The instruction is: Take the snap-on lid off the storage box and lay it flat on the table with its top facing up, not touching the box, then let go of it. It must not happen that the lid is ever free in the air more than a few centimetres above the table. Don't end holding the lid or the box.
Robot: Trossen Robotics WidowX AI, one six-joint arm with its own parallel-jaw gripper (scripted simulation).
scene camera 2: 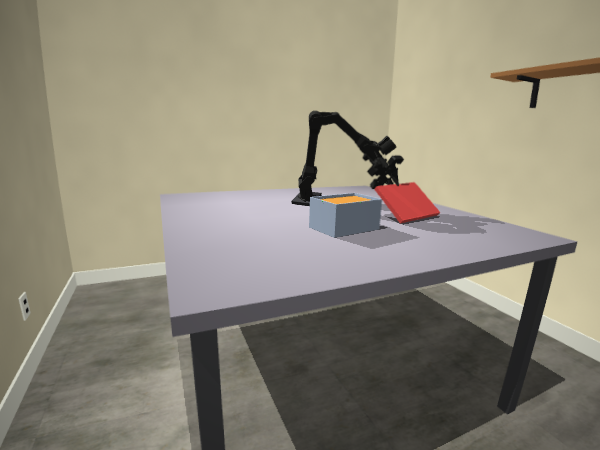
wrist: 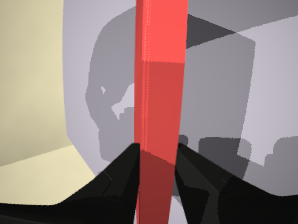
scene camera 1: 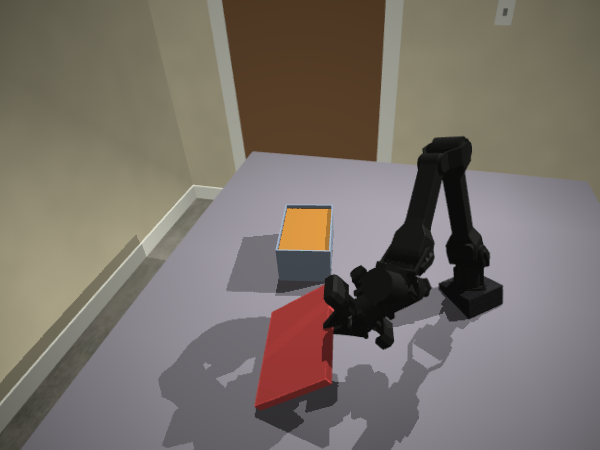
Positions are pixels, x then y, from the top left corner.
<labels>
A red lid [scene camera 2: 407, 202] is 139 cm from the lens. A grey-blue storage box [scene camera 2: 334, 215] is 104 cm from the lens. The marked spots on the grey-blue storage box and the red lid are 44 cm apart.
</labels>
